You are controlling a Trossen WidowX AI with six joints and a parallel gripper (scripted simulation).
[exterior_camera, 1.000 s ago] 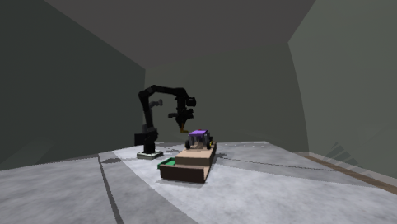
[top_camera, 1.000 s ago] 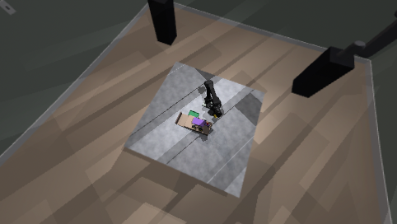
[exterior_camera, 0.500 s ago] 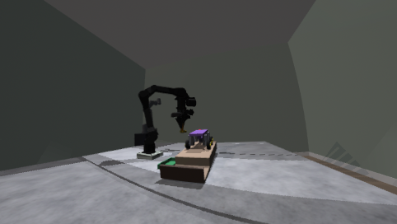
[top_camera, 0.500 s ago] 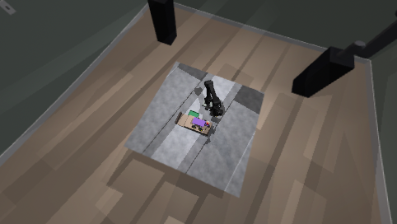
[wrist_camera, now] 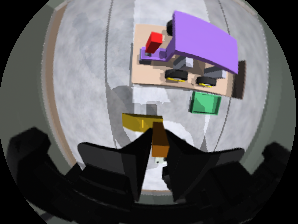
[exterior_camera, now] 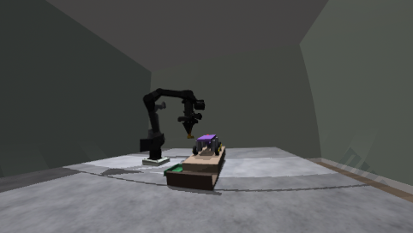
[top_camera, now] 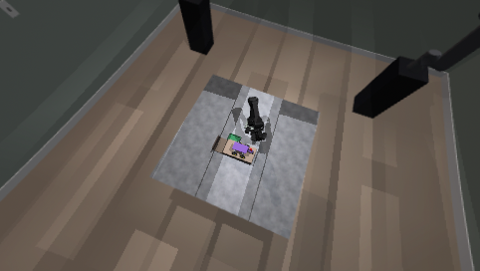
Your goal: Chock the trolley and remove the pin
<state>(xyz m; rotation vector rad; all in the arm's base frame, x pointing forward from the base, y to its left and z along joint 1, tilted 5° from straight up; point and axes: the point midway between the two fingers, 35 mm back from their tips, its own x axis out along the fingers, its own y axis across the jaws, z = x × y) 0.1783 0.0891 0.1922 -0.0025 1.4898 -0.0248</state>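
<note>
Now: the red-headed stop pin 120 mm ahead of my gripper tip, 20 mm to the left of it and 50 mm below it. The rest, counted from my gripper tip: wooden ramp (140 mm ahead, 80 mm to the right, 130 mm below); yellow chock (20 mm to the left, 10 mm below); purple trolley (140 mm ahead, 80 mm to the right, 60 mm below).
</note>
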